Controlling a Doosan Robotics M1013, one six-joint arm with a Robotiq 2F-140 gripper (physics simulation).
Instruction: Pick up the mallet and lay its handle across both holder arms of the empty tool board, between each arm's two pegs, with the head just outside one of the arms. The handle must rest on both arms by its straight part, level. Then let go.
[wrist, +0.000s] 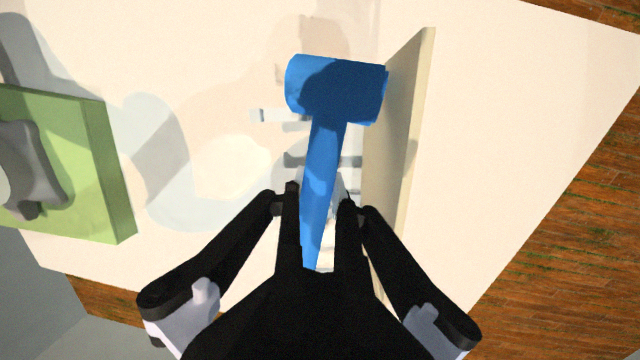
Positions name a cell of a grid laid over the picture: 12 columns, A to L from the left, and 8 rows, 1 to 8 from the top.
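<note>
There is my gripper (F4), which I can see together with a blue mallet (G3). A tool board (H4) is visible to me as well.
</note>
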